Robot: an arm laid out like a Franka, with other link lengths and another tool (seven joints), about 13 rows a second.
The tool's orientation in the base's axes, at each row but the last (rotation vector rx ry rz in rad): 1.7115, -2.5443, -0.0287; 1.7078, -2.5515, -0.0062; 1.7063, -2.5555, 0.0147; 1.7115, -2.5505, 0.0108; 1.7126, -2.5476, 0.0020; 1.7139, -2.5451, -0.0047; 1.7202, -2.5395, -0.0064; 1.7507, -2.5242, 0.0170
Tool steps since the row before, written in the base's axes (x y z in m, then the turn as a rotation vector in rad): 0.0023, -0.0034, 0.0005, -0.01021, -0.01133, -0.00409; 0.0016, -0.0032, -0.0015, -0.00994, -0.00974, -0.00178; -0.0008, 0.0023, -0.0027, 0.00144, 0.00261, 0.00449; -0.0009, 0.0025, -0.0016, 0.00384, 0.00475, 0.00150; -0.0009, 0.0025, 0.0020, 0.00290, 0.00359, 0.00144; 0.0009, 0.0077, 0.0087, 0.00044, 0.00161, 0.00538; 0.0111, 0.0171, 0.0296, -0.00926, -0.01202, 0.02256; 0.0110, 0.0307, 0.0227, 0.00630, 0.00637, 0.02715
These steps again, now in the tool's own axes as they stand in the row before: 0.0023, -0.0034, -0.0006, 0.01410, 0.00492, 0.00512; 0.0023, -0.0028, 0.0015, 0.01266, 0.00538, 0.00274; -0.0020, 0.0015, 0.0026, -0.00268, -0.00019, -0.00467; -0.0021, 0.0017, 0.0015, -0.00574, -0.00170, -0.00192; -0.0019, 0.0019, -0.0020, -0.00432, -0.00127, -0.00175; -0.0070, 0.0024, -0.0090, -0.00134, 0.00043, -0.00545; -0.0182, -0.0026, -0.0309, 0.01590, 0.00513, -0.02145; -0.0311, 0.0012, -0.0247, -0.00643, -0.00283, -0.02771
